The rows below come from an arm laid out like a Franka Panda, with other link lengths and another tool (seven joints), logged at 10 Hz.
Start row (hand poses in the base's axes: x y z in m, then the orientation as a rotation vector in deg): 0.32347 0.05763 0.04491 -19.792 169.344 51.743
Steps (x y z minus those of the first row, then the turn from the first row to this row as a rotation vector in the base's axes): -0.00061 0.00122 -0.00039 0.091 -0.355 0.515; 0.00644 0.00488 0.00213 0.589 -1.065 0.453; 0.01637 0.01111 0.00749 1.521 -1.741 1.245; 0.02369 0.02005 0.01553 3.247 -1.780 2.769; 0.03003 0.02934 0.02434 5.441 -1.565 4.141; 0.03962 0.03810 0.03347 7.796 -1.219 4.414; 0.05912 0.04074 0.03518 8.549 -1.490 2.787; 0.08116 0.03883 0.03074 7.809 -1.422 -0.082; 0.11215 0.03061 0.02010 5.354 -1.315 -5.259; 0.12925 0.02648 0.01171 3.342 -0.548 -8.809; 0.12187 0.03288 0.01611 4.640 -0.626 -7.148
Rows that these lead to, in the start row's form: 0.32286 0.05885 0.04452 -20.688 169.020 51.772; 0.32991 0.06251 0.04704 -20.819 168.093 52.168; 0.33984 0.06874 0.05240 -22.198 167.021 53.282; 0.34716 0.07768 0.06044 -24.424 166.087 55.879; 0.35350 0.08697 0.06925 -26.315 165.019 59.227; 0.36309 0.09573 0.07838 -26.497 163.849 62.737; 0.38259 0.09837 0.08009 -24.100 163.055 63.475; 0.40463 0.09646 0.07565 -19.830 163.399 62.144; 0.43562 0.08824 0.06501 -12.219 164.414 58.112; 0.45272 0.08411 0.05662 -6.759 165.663 55.154; 0.44534 0.09051 0.06102 -9.192 165.137 57.174
